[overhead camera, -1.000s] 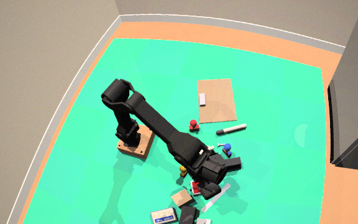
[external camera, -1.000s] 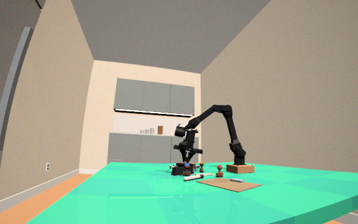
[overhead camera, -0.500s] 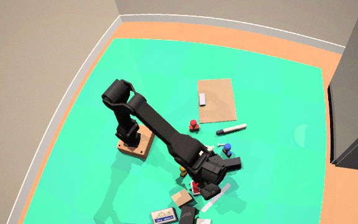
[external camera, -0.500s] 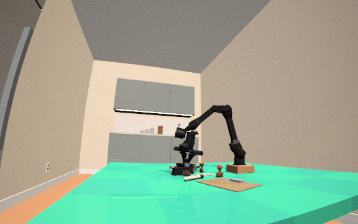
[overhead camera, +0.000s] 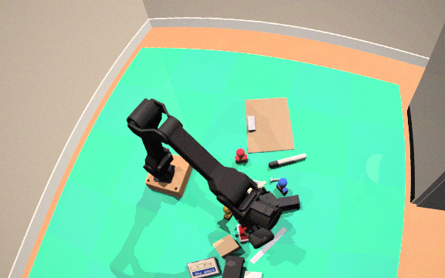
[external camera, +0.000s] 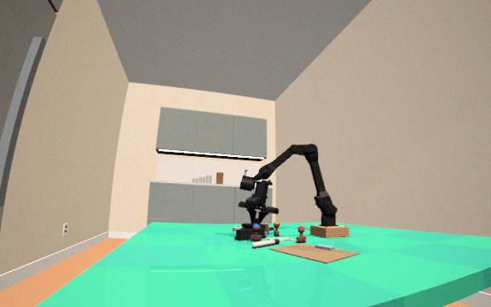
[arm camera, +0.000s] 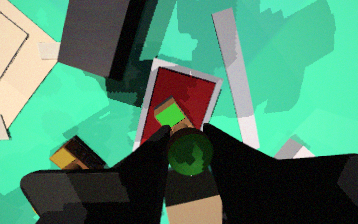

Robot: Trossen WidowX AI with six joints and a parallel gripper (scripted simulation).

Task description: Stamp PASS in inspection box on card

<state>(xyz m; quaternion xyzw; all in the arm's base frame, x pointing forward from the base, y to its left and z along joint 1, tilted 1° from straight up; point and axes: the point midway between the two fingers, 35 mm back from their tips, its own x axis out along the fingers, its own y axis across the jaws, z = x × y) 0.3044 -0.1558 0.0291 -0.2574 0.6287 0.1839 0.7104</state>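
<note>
Now: the green-knobbed stamp 10 mm below my gripper tip. From my gripper tip the other things lie so: grey strip 50 mm ahead, 40 mm to the right, 40 mm below; then yellow-knobbed stamp 80 mm behind, 50 mm to the left, 20 mm below; then red ink pad 40 mm below.
</note>
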